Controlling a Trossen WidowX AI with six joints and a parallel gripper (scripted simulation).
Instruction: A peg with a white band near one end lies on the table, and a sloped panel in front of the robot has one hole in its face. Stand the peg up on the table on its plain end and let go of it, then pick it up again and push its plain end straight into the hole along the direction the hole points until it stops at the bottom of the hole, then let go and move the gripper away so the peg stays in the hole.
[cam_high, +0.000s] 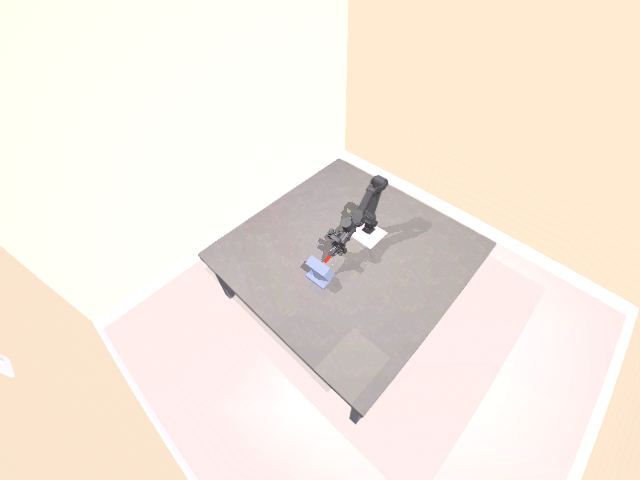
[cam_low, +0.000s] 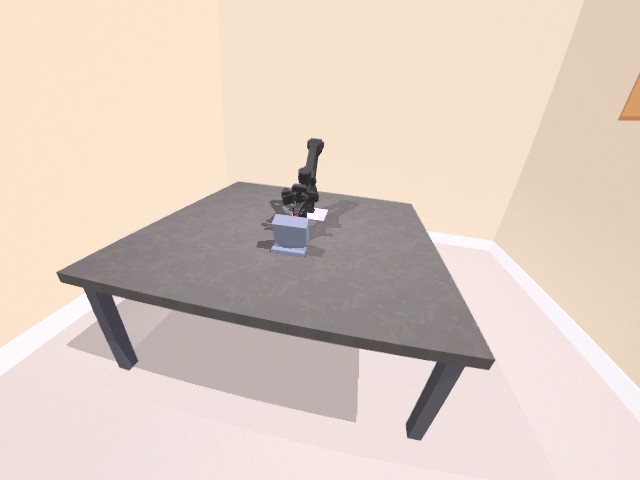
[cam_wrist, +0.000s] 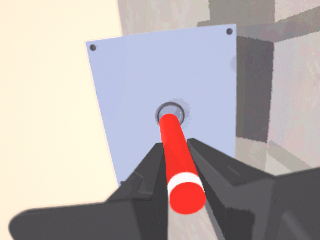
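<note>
The sloped panel is 80 mm ahead of my gripper tip and 30 mm below it. The rest, counted from my gripper tip: red peg (20 mm behind, 10 mm above).
</note>
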